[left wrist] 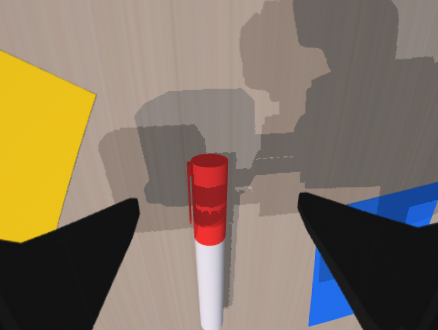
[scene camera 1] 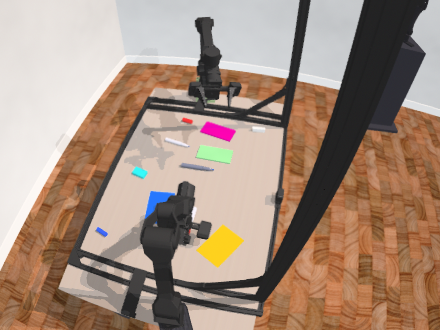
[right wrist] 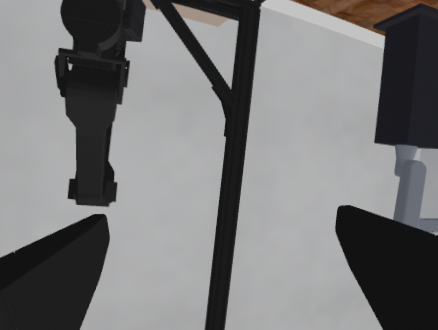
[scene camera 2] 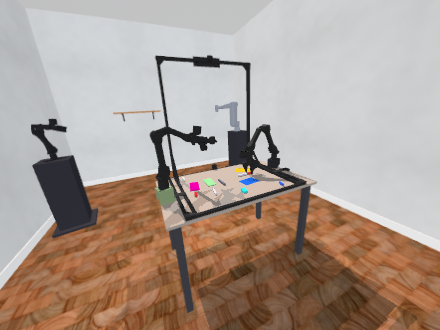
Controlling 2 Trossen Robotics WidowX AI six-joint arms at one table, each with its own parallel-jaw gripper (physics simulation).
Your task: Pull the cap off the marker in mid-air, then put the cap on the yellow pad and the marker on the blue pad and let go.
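Seen in the pictures: left gripper, between the fingertips: (left wrist: 219, 203) (scene camera 2: 248, 173); right gripper, between the fingertips: (scene camera 1: 217, 107) (right wrist: 223, 223); left arm's base, origin of its link: (scene camera 1: 172, 318) (scene camera 2: 273, 158); right arm's base, origin of its link: (scene camera 1: 205, 82) (scene camera 2: 163, 187).
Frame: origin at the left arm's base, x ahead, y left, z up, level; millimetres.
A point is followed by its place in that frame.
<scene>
A white marker (left wrist: 210, 285) {x 389, y -144, z -70 mm} with a red cap (left wrist: 209, 175) {x 320, y -106, z -69 mm} lies on the table between the yellow pad (left wrist: 40, 145) {x 269, y -175, z -87 mm} (scene camera 1: 220, 246) {x 258, y -225, z -87 mm} and the blue pad (left wrist: 332, 300) {x 505, y -74, z -87 mm} (scene camera 1: 159, 200) {x 512, y -38, z -87 mm} (scene camera 2: 249, 181) {x 487, y -25, z -87 mm}. In scene camera 1 my left arm hides most of the marker and part of the blue pad. My left gripper (left wrist: 219, 203) {x 341, y -111, z -77 mm} is open just above the marker, with the capped end showing between its fingertips and touching neither. My right gripper (right wrist: 223, 223) {x 605, y -305, z 262 mm} (scene camera 1: 218, 100) {x 605, y -305, z 262 mm} is open and empty, raised at the far end of the table, well away from the marker.
A magenta pad (scene camera 1: 218, 131) {x 818, y -365, z -80 mm}, a green pad (scene camera 1: 214, 154) {x 685, y -312, z -80 mm}, a dark pen (scene camera 1: 196, 167) {x 628, y -219, z -72 mm}, a white pen (scene camera 1: 176, 142) {x 795, y -161, z -75 mm}, a cyan block (scene camera 1: 139, 172) {x 665, y 28, z -73 mm}, a red block (scene camera 1: 187, 120) {x 920, y -236, z -68 mm}, a white block (scene camera 1: 258, 129) {x 775, y -550, z -70 mm} and a blue piece (scene camera 1: 101, 232) {x 403, y 224, z -69 mm} lie around the table. A black frame (scene camera 1: 282, 165) {x 556, y -588, z -90 mm} edges it.
</scene>
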